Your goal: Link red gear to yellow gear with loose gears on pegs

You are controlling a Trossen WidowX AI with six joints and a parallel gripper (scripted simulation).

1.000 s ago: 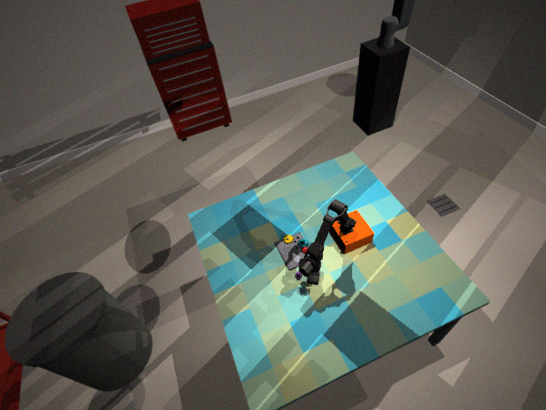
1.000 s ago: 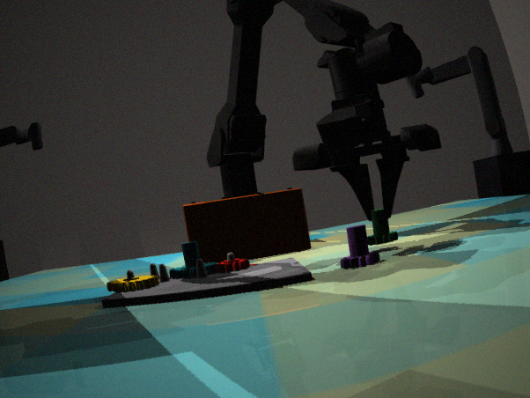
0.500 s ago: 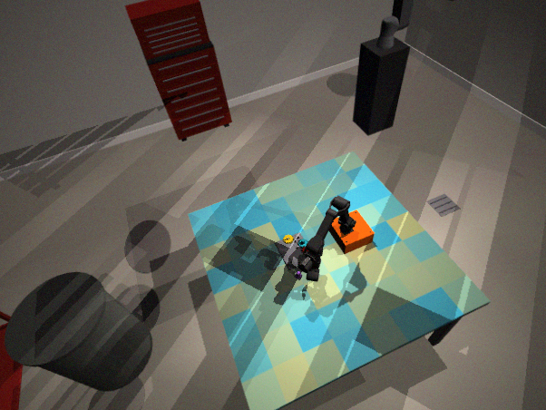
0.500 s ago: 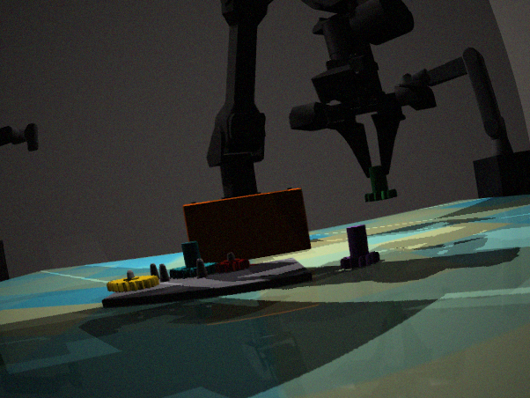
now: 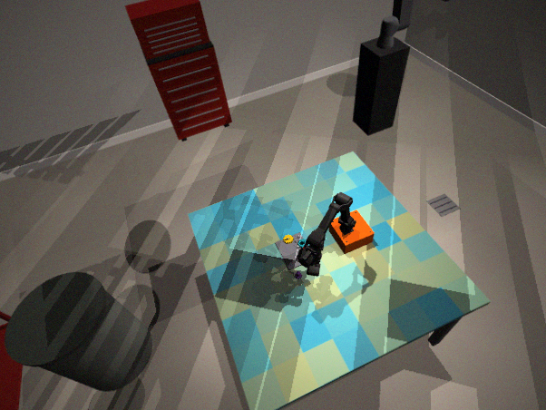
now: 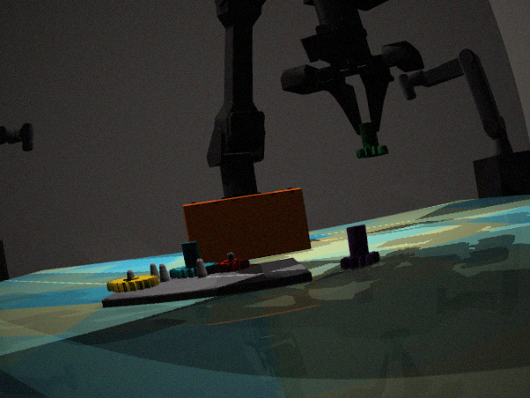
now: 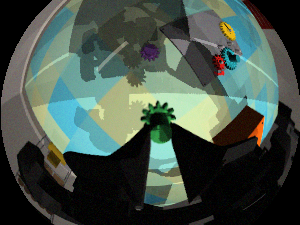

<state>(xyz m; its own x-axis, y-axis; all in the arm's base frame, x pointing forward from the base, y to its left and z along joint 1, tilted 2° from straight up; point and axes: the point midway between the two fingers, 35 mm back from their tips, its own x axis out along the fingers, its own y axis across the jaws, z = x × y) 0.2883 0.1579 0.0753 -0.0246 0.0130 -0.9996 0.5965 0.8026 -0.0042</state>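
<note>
Right now the teal gear is 23 cm to the right of my gripper tip, 12 cm below it and 4 cm behind it. The rest, counted from my gripper tip: green gear: 1 cm below; then red arrow: 17 cm to the right, 13 cm below, 5 cm behind; then purple gear: 13 cm below, 8 cm ahead, 6 cm to the right.
</note>
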